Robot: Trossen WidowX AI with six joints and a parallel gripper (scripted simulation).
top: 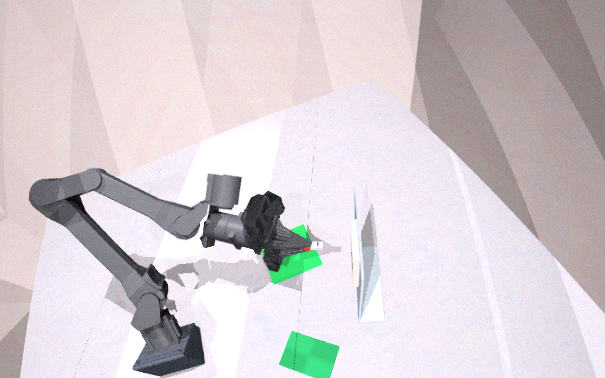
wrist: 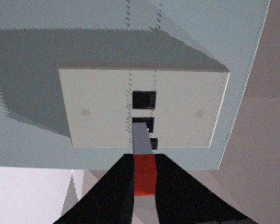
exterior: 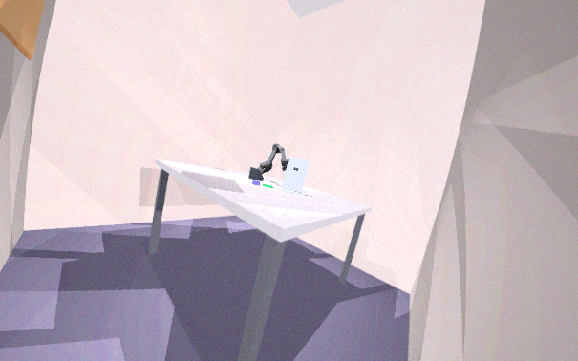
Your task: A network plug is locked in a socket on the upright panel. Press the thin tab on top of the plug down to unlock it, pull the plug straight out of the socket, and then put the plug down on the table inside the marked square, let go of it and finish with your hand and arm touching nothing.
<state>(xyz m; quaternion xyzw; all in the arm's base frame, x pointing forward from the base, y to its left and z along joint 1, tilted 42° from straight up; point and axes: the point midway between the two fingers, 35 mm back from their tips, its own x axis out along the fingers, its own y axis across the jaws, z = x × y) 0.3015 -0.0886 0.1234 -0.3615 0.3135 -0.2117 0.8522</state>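
My gripper tip is 7 cm short of the upright panel, 6 cm to the left of it and 6 cm above it. Also, from my gripper tip: network plug (right at my gripper tip).
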